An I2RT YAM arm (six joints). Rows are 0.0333 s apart.
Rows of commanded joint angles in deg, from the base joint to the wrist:
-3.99, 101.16, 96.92, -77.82, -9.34, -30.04
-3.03, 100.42, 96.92, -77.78, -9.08, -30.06
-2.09, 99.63, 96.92, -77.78, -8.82, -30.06
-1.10, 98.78, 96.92, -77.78, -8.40, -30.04
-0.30, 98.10, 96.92, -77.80, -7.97, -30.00
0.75, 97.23, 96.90, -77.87, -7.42, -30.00
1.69, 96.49, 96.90, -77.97, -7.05, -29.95
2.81, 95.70, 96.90, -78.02, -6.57, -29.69
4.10, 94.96, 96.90, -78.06, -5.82, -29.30
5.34, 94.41, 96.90, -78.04, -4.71, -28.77
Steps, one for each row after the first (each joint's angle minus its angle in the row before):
0.96, -0.74, 0.00, 0.04, 0.26, -0.02
0.94, -0.79, 0.00, 0.00, 0.26, 0.00
0.99, -0.85, 0.00, 0.00, 0.42, 0.02
0.80, -0.68, 0.00, -0.02, 0.43, 0.04
1.05, -0.87, -0.02, -0.07, 0.55, 0.00
0.94, -0.74, 0.00, -0.10, 0.37, 0.05
1.12, -0.79, 0.00, -0.05, 0.48, 0.26
1.29, -0.74, 0.00, -0.04, 0.75, 0.39
1.24, -0.55, 0.00, 0.02, 1.11, 0.53

